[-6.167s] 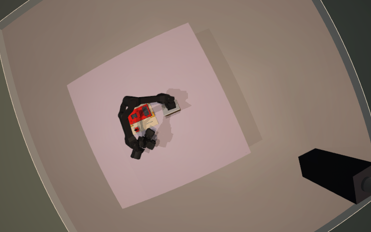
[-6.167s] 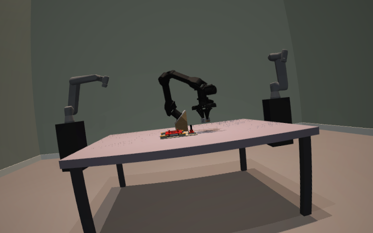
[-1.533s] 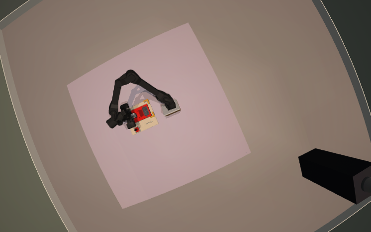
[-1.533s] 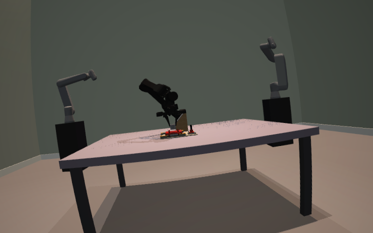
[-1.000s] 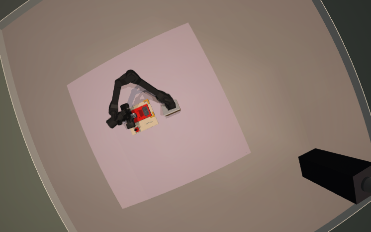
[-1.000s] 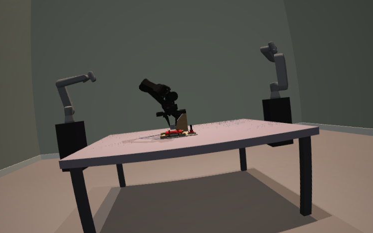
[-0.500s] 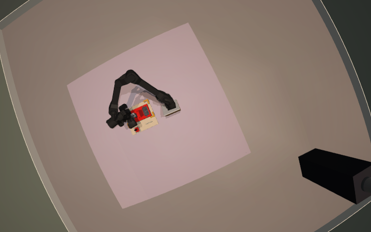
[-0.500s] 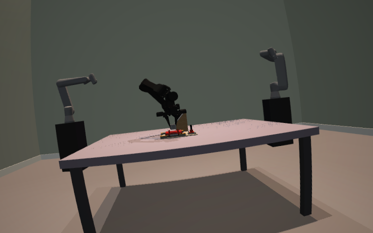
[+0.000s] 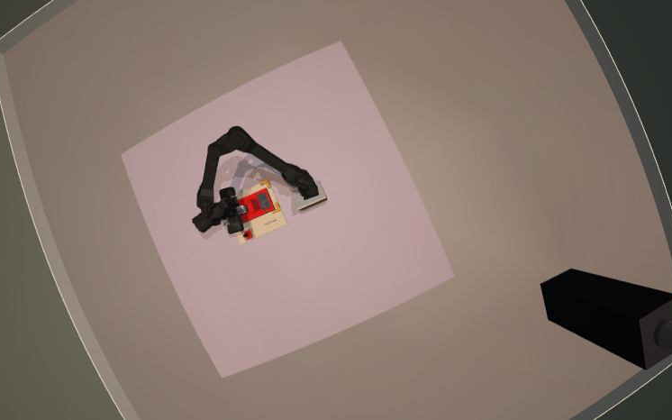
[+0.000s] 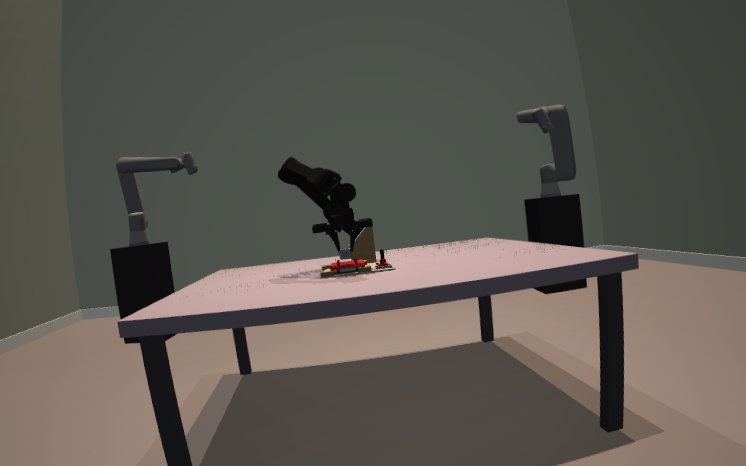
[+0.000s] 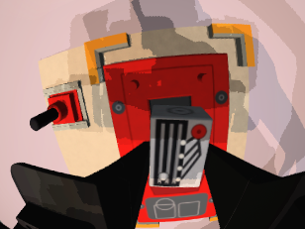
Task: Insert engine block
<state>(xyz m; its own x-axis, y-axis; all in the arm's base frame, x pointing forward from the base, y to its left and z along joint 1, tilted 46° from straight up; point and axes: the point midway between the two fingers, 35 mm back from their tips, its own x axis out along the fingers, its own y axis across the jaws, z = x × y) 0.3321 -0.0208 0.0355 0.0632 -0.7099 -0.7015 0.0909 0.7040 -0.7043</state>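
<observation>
Now: gripper tip 1 cm above the engine block. From my gripper tip the other things lie so: base plate 5 cm below, 3 cm behind, 1 cm to the left.
</observation>
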